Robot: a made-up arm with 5 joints.
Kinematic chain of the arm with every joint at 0, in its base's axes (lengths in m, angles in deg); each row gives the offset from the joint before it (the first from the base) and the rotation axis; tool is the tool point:
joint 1: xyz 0 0 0.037 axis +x
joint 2: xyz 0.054 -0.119 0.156 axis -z
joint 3: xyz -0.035 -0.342 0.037 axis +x
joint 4: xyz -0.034 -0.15 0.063 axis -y
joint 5: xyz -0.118 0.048 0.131 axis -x
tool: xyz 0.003 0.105 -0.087
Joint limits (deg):
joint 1: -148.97..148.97
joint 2: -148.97..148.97
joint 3: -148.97..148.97
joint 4: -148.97..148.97
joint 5: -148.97..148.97
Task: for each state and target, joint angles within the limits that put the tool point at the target. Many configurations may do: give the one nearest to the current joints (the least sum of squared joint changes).
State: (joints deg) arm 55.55 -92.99 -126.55 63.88 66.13
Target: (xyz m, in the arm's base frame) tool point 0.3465 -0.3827 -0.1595
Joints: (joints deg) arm 76.52 -82.78 -119.59 60.79 62.86
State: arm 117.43 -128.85 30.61 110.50 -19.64
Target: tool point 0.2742 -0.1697 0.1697
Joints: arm 100.19 -145.58 15.43 121.81 16.39
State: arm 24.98 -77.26 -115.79 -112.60 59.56
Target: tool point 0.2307 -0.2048 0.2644
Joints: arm 17.51 -85.13 -99.27 -133.93 54.14
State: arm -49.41 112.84 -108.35 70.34 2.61
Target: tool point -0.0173 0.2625 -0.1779
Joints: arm -73.15 146.41 -111.07 72.12 -8.75
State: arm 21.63 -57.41 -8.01 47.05 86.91
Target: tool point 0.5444 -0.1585 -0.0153
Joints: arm 46.42 -101.09 27.36 69.51 80.92
